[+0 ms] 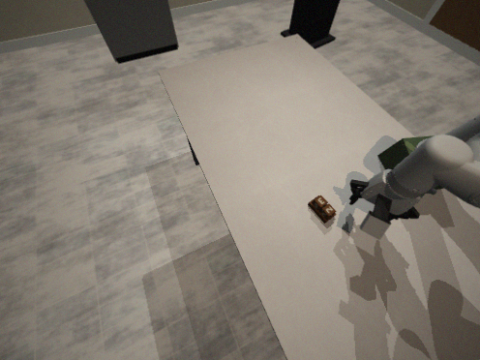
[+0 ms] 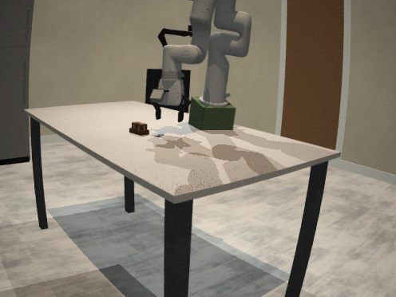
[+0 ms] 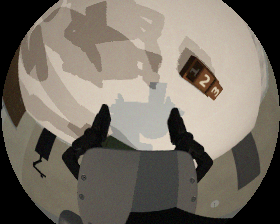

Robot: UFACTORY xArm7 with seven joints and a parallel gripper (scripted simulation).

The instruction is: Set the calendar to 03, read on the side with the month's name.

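My hand is 80 mm short of the brown calendar tray, 80 mm to the left of it and 50 mm above it.
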